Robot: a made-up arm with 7 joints.
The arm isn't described. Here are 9 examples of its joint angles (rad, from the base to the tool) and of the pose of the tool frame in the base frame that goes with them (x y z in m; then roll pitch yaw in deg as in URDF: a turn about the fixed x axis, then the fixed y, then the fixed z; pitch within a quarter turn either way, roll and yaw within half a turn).
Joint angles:
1: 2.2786 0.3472 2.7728 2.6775 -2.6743 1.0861 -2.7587
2: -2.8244 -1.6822 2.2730 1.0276 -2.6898 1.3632 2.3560
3: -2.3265 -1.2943 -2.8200 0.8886 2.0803 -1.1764 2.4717
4: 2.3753 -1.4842 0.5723 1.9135 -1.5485 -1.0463 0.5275
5: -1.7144 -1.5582 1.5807 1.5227 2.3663 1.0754 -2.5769
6: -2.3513 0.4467 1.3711 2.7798 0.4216 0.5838 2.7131
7: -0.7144 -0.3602 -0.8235 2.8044 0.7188 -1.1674 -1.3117
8: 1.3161 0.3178 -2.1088 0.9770 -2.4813 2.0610 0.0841
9: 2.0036 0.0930 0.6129 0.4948 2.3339 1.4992 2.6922
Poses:
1: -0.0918 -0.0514 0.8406 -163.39 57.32 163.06
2: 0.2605 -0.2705 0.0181 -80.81 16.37 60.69
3: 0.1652 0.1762 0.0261 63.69 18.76 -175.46
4: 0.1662 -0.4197 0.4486 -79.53 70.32 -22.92
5: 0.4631 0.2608 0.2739 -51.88 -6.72 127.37
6: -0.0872 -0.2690 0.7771 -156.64 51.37 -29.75
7: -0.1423 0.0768 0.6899 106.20 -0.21 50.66
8: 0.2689 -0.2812 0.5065 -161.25 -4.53 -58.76
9: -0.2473 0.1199 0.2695 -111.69 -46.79 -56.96
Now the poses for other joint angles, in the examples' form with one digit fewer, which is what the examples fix.
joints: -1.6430 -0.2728 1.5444 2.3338 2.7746 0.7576 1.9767
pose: 0.276 0.079 0.760 -170.8 28.9 94.3
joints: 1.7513 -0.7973 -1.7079 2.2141 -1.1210 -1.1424 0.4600
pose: 0.257 -0.298 0.581 -168.7 -9.8 177.4
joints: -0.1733 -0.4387 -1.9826 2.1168 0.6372 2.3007 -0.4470
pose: -0.279 -0.305 0.584 54.1 -17.3 -83.6
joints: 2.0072 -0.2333 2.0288 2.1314 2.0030 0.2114 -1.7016
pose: -0.177 -0.312 0.700 -176.2 -62.6 66.7
